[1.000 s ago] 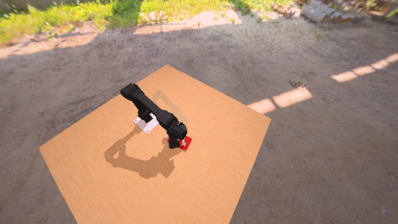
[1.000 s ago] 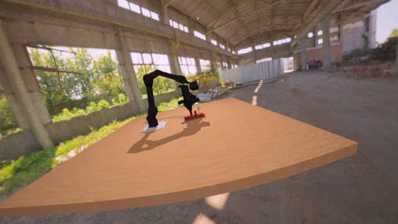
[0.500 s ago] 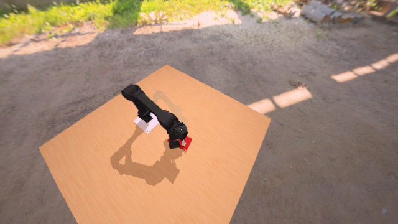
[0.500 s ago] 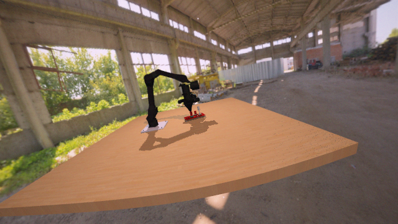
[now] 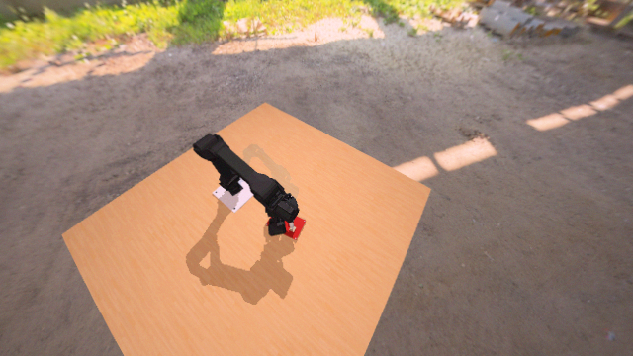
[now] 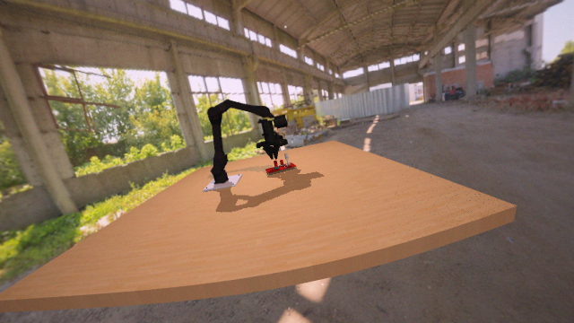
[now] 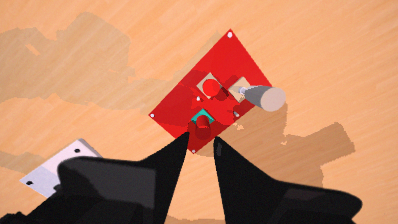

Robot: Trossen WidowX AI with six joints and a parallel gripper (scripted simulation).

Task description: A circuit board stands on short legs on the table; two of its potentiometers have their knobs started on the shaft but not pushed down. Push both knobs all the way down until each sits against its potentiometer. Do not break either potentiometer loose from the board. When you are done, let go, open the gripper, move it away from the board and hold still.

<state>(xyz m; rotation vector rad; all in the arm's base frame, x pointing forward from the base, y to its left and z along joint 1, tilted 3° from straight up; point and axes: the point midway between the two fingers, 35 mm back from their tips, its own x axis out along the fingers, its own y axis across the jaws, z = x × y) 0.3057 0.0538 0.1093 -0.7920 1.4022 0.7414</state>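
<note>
My gripper tip is 3 cm above the red knob. From my gripper tip the other things lie so: grey knob (6 cm ahead, 2 cm to the left).
</note>
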